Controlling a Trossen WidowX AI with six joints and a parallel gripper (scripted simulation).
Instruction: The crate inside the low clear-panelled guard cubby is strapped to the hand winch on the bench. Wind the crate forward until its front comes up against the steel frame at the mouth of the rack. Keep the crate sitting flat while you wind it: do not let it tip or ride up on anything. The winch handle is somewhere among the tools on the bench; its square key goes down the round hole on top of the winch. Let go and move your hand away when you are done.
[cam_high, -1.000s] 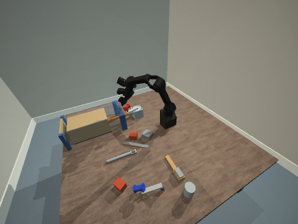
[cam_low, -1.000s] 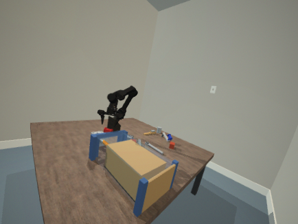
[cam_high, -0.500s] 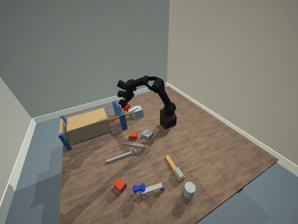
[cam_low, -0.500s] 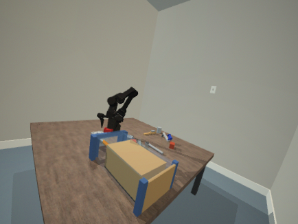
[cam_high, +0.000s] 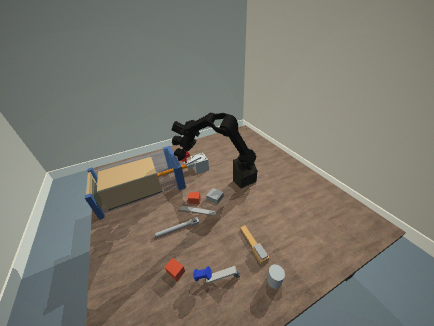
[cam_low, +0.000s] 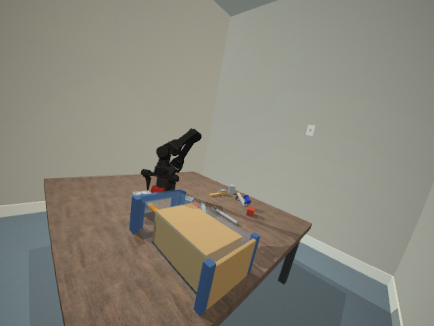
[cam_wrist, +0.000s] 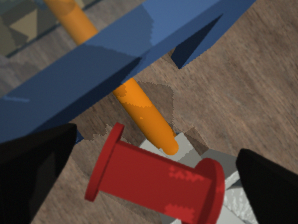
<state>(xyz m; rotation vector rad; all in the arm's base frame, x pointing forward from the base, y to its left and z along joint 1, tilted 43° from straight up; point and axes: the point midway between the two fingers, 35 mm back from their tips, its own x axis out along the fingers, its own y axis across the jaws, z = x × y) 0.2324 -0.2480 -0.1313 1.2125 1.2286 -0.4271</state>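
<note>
Right now the red handle knob is 1 cm behind my gripper tip, 1 cm to the left of it and 1 cm below it. The rest, counted from my gripper tip: blue frame: 5 cm ahead, 2 cm to the right, 4 cm below; then red-gripped winch handle: 5 cm behind, 1 cm to the left, 4 cm below; then grey winch: 13 cm behind, 11 cm below.
</note>
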